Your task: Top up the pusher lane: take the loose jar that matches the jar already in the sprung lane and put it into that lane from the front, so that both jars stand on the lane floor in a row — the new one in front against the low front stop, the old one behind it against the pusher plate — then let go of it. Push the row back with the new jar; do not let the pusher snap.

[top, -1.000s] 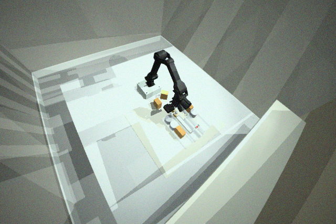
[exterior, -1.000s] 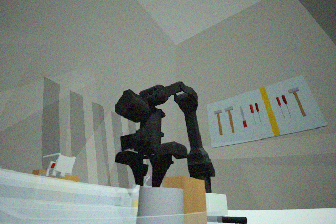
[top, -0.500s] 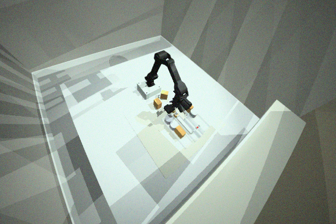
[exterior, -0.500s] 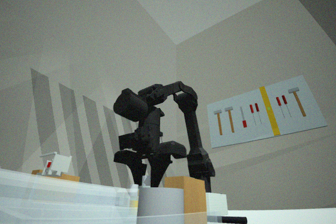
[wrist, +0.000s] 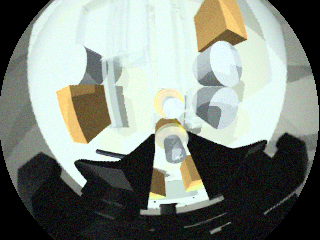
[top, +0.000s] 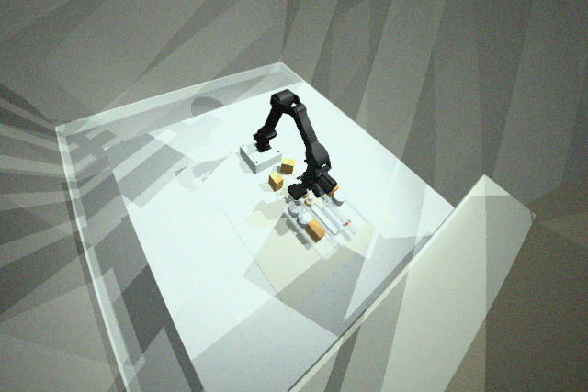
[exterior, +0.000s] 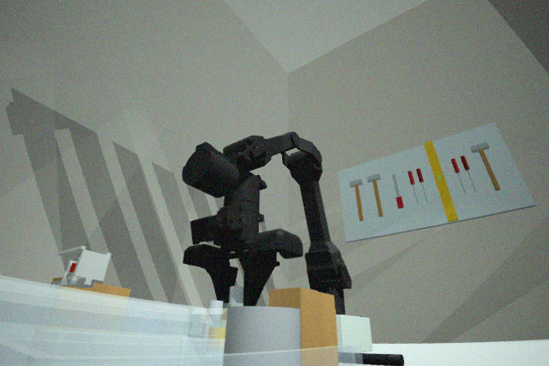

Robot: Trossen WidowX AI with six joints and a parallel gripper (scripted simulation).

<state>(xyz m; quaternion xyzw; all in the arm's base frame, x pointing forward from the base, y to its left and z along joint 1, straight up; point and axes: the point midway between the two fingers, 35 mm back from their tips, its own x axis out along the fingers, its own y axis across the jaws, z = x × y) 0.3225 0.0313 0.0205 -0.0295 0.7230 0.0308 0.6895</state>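
My gripper tip is now 16 cm short of the clear-walled lane, 4 cm to the right of it and 4 cm above it. Also, from my gripper tip: red mark (22 cm ahead, 6 cm to the left, 2 cm above).
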